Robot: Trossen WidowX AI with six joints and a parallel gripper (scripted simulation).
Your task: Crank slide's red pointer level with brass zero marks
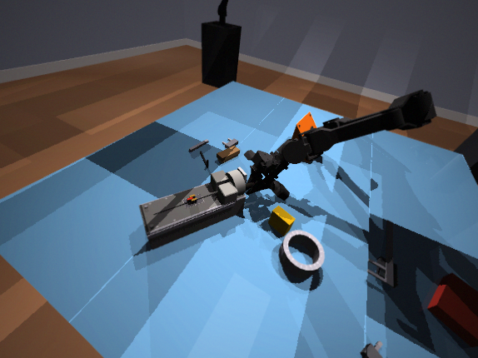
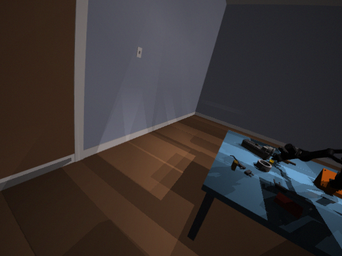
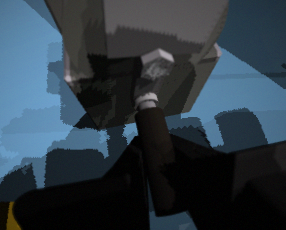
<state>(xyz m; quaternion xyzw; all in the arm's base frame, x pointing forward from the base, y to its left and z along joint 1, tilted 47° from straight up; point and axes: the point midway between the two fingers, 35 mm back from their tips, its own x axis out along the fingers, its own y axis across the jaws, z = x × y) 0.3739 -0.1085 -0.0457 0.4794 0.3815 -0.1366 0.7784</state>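
Right now my gripper tip is 40 mm short of the yellow block and 130 mm to the right of it. From my gripper tip the other things lie so: dark crank handle: 10 mm behind, 10 mm to the left, 30 mm above; then red pointer: 140 mm ahead, 100 mm to the right, 50 mm above; then brown block: 150 mm behind, 140 mm to the right, 20 mm below.
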